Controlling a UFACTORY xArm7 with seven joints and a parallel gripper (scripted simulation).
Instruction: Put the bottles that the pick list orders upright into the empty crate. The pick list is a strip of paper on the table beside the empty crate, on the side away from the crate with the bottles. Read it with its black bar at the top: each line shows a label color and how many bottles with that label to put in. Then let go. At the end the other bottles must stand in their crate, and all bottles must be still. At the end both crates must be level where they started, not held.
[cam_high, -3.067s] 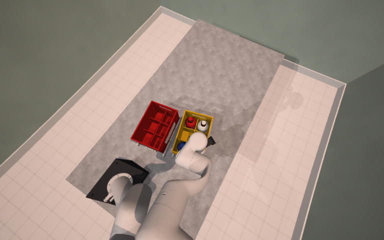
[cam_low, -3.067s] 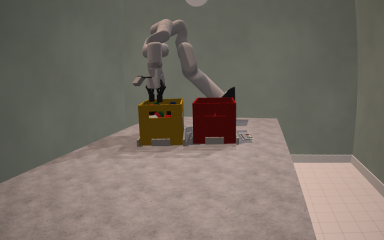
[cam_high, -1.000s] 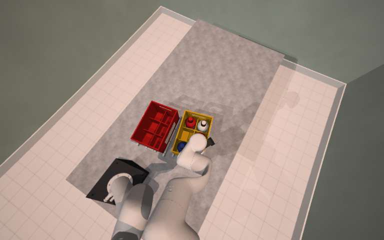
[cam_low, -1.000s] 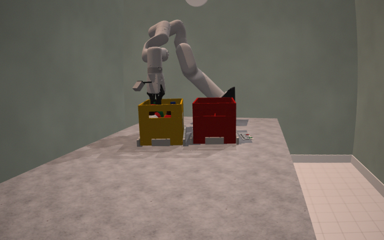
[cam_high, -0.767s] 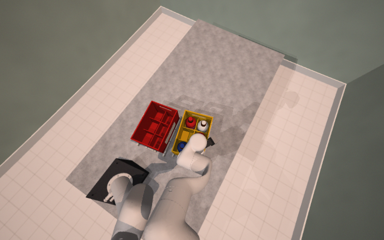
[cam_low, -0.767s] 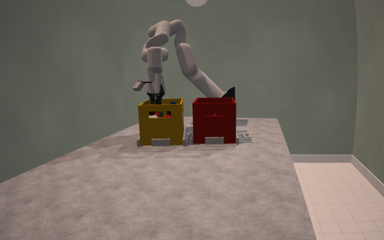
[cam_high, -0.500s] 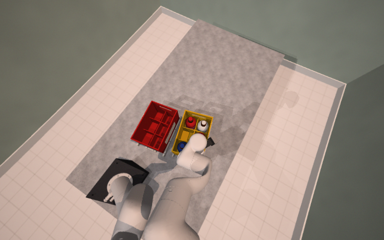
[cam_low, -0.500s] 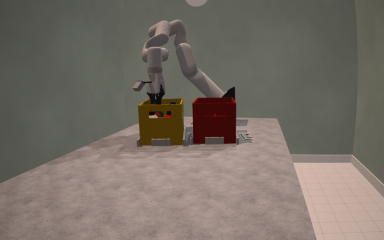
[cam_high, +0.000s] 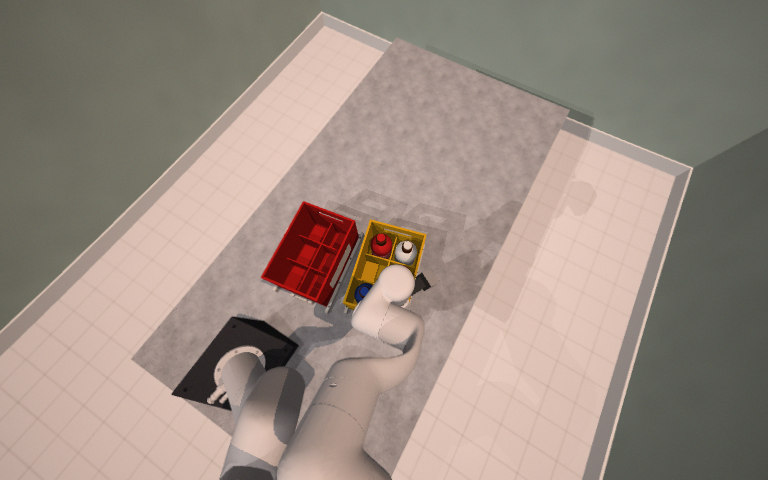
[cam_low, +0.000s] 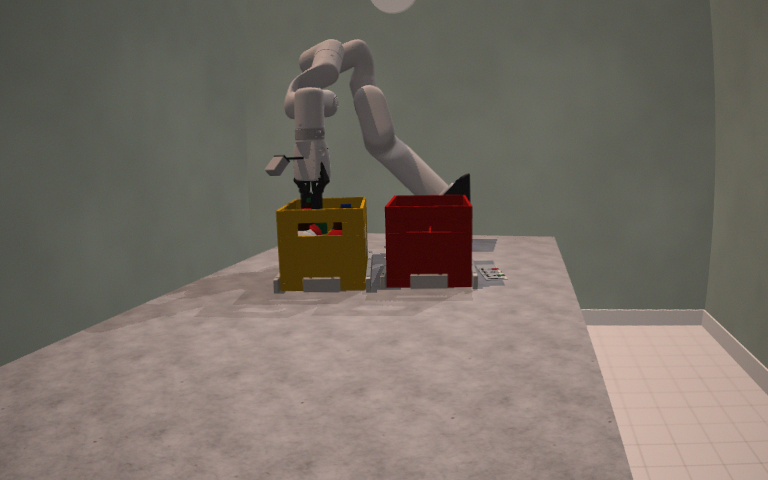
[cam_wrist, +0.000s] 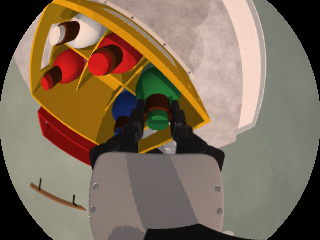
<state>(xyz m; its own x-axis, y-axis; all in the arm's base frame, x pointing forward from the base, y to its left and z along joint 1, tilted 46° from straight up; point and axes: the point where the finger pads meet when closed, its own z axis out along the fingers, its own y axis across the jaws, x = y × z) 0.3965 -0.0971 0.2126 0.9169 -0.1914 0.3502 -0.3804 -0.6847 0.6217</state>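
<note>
Right now my hand is 7 cm above the green-labelled bottle. The rest, counted from my hand: blue bottle: 9 cm below, 8 cm to the left, 3 cm behind; then white bottle: 16 cm ahead, 9 cm below, 7 cm to the left; then yellow crate: 9 cm below, 7 cm to the left, 6 cm ahead.
</note>
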